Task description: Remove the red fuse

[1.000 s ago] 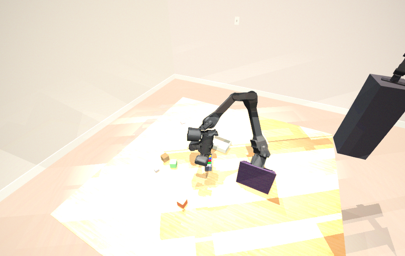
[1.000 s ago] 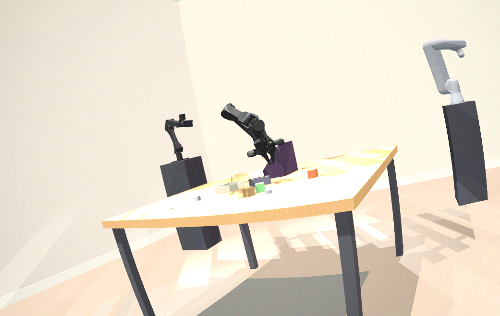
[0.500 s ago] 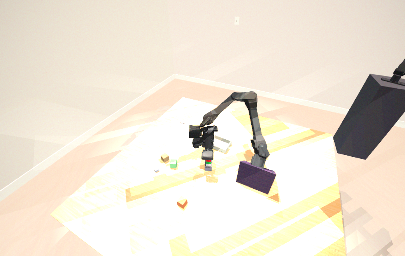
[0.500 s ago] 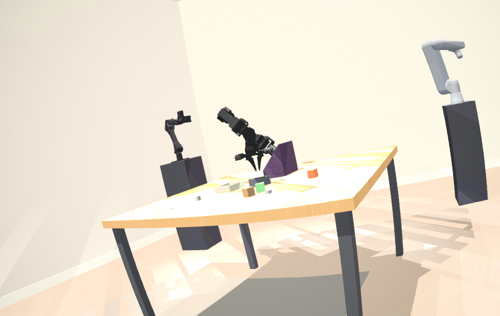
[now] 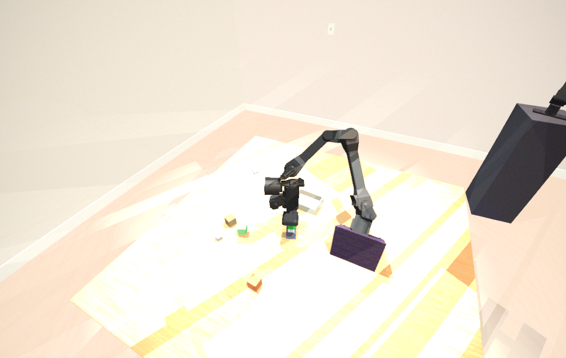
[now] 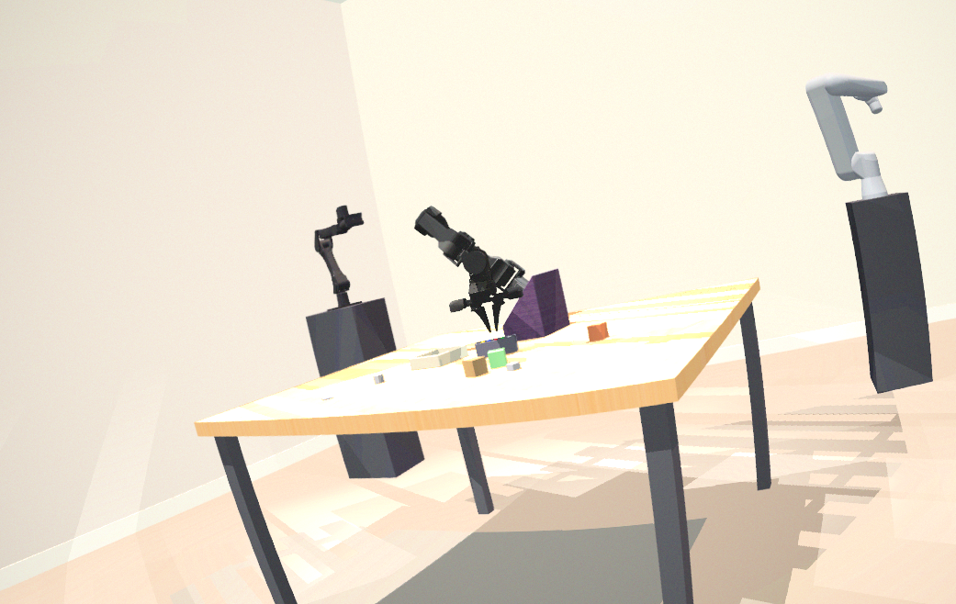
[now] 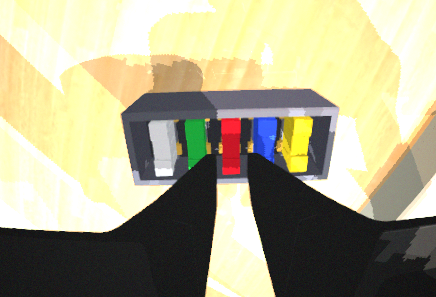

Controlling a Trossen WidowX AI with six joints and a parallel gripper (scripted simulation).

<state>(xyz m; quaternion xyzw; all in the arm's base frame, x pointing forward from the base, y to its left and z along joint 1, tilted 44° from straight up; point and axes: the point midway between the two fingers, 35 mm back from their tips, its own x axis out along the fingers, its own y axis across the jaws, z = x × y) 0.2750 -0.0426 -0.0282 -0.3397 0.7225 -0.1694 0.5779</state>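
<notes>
My gripper tip is now 3 cm above the red fuse. Round my gripper tip: blue fuse (3 cm below, 2 cm to the right); then green fuse (3 cm below, 2 cm to the left, 1 cm behind); then white fuse (3 cm to the left, 3 cm below, 1 cm behind).
</notes>
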